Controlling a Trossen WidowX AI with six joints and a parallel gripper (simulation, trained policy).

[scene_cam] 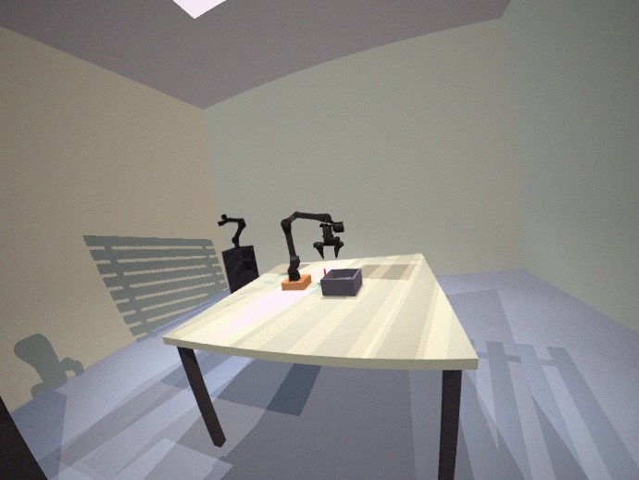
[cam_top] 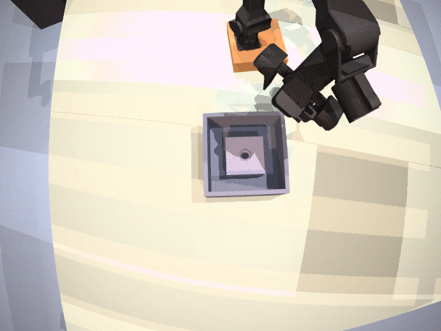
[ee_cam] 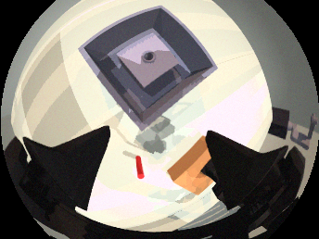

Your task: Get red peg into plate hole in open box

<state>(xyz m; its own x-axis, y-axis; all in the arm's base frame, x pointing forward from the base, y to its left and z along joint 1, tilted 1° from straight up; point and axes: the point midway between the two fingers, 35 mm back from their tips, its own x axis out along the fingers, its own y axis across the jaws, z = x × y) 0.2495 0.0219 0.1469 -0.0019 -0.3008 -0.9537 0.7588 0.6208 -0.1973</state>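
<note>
Right now my gripper tip is 70 mm past the red peg, 100 mm to the right of it and 130 mm above it. Round my gripper tip: plate 70 mm ahead, 90 mm to the right, 130 mm below; then grey box 70 mm ahead, 90 mm to the right, 150 mm below.
</note>
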